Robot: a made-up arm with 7 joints. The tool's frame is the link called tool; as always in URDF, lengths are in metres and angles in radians.
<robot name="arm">
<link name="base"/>
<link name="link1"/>
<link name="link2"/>
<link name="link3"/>
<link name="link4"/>
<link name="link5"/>
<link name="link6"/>
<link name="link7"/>
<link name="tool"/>
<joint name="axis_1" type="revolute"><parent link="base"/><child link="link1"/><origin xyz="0.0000 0.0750 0.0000"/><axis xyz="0 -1 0"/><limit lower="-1.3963" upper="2.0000" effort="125" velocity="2.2"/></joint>
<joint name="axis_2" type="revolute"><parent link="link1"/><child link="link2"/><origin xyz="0.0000 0.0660 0.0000"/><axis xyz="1 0 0"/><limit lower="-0.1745" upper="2.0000" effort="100" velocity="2.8"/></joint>
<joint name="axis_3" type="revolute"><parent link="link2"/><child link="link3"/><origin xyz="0.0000 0.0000 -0.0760"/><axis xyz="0 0 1"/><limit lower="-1.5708" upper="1.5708" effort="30" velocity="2.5"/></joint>
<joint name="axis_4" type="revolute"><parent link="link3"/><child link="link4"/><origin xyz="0.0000 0.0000 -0.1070"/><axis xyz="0 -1 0"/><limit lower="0.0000" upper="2.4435" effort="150" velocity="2.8"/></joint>
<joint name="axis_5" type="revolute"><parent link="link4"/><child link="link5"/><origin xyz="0.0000 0.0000 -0.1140"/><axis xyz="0 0 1"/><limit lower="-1.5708" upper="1.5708" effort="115" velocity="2.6"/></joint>
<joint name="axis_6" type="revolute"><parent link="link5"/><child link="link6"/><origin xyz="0.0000 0.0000 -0.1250"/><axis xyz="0 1 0"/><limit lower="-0.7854" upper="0.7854" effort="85" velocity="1.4"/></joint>
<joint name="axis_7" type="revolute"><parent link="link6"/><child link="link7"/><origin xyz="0.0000 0.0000 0.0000"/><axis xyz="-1 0 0"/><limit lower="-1.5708" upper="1.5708" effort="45" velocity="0.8"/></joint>
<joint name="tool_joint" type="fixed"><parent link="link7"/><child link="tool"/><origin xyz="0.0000 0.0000 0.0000"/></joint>
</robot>
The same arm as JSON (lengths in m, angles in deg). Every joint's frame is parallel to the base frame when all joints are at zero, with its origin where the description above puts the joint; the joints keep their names.
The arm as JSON. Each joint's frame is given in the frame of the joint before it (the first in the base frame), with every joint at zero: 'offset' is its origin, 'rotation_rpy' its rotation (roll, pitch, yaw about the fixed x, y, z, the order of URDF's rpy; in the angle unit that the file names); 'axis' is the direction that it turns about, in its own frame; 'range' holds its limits. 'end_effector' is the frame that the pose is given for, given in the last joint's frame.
{"length_unit": "m", "angle_unit": "deg", "chain": [
  {"id": "axis_1", "offset": [0.0, 0.075, 0.0], "rotation_rpy": [0.0, 0.0, 0.0], "axis": [0.0, -1.0, 0.0], "range": [-80.0, 114.59]},
  {"id": "axis_2", "offset": [0.0, 0.066, 0.0], "rotation_rpy": [0.0, 0.0, 0.0], "axis": [1.0, 0.0, 0.0], "range": [-10.0, 114.59]},
  {"id": "axis_3", "offset": [0.0, 0.0, -0.076], "rotation_rpy": [0.0, 0.0, 0.0], "axis": [0.0, 0.0, 1.0], "range": [-90.0, 90.0]},
  {"id": "axis_4", "offset": [0.0, 0.0, -0.107], "rotation_rpy": [0.0, 0.0, 0.0], "axis": [0.0, -1.0, 0.0], "range": [0.0, 140.0]},
  {"id": "axis_5", "offset": [0.0, 0.0, -0.114], "rotation_rpy": [0.0, 0.0, 0.0], "axis": [0.0, 0.0, 1.0], "range": [-90.0, 90.0]},
  {"id": "axis_6", "offset": [0.0, 0.0, -0.125], "rotation_rpy": [0.0, 0.0, 0.0], "axis": [0.0, 1.0, 0.0], "range": [-45.0, 45.0]},
  {"id": "axis_7", "offset": [0.0, 0.0, 0.0], "rotation_rpy": [0.0, 0.0, 0.0], "axis": [-1.0, 0.0, 0.0], "range": [-90.0, 90.0]}
], "end_effector": {"offset": [0.0, 0.0, 0.0], "rotation_rpy": [0.0, 0.0, 0.0]}}

